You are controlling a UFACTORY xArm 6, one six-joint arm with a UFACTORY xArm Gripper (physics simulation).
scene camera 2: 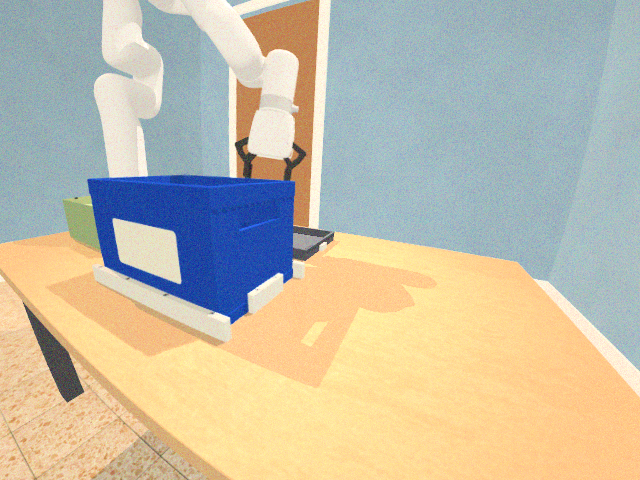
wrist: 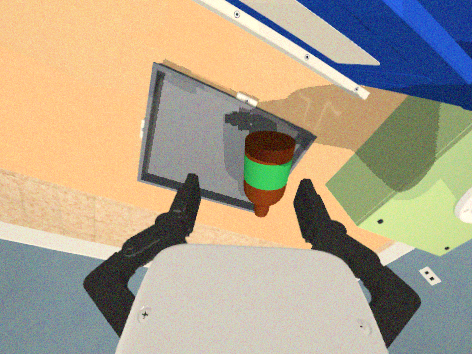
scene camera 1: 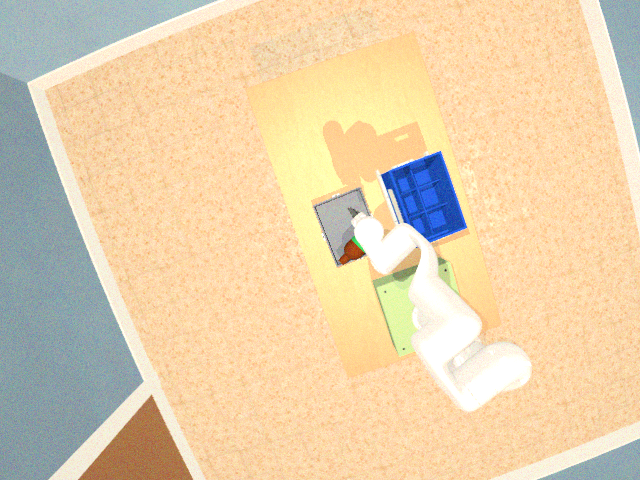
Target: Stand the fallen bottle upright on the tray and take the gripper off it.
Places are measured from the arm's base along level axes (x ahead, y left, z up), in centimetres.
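Pixels of known places: gripper, fingertip midpoint: (wrist: 247, 188).
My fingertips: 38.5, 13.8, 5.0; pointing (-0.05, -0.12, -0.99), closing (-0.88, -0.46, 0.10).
Ahead of a thing's pixels: the offset from my fingertips to its middle, as dx, dy, dz. "pt": to the spot under its first point. Level surfaces: height alone.
The brown bottle @[-8.1, +5.0, -11.7] (scene camera 1: 354, 249) (wrist: 267, 175) with a green label lies on its side on the grey tray @[pt +4.9, +9.3, -15.4] (scene camera 1: 334, 217) (scene camera 2: 306, 239) (wrist: 190, 125), its neck at one tray corner. In scene camera 1 the arm covers its base end; in scene camera 2 the bottle does not show. My gripper (scene camera 1: 353, 211) (scene camera 2: 267, 170) (wrist: 247, 188) is open and empty, above the tray. In the wrist view the bottle appears between the fingertips, closer to the right one, but farther from the camera. The fingertips are hidden behind the blue crate in scene camera 2.
The blue crate @[+2.9, -21.9, -7.2] (scene camera 1: 451, 192) (scene camera 2: 258, 253) (wrist: 412, 77) stands beside the tray, with white rails (scene camera 2: 160, 303) (wrist: 272, 35) along its base. A green box (scene camera 1: 392, 315) (scene camera 2: 82, 219) (wrist: 420, 215) stands on the tray's other side, near the arm's base. All stand on the wooden table @[dz -15.9] (scene camera 1: 361, 77) (scene camera 2: 465, 361).
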